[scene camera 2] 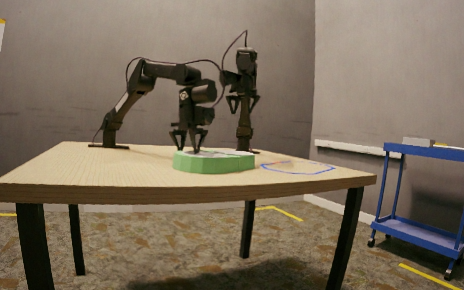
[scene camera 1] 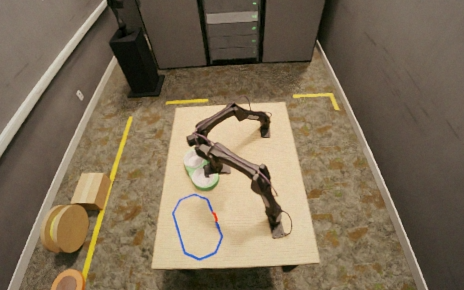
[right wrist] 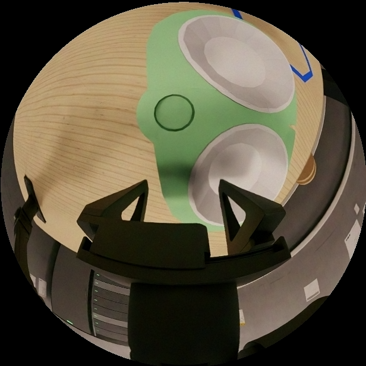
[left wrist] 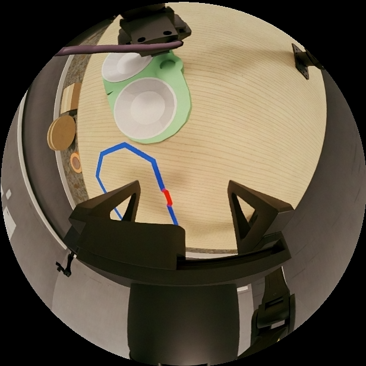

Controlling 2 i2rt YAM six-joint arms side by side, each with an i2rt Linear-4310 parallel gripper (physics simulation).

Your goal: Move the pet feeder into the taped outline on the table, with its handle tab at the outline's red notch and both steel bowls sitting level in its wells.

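Note:
The green pet feeder lies flat on the table, above the blue taped outline in scene camera 1. Its steel bowls sit in its wells and look level. Its rounded handle tab points left in the right wrist view. The red notch is on the outline's right side. My right gripper is open low over one bowl's rim and the feeder's side. My left gripper is open and empty, high above the table.
The two arms are close together beside the feeder in scene camera 1, and the left forearm passes near the right wrist. A cardboard box and round wooden pieces are on the floor left of the table. A blue cart stands at the right.

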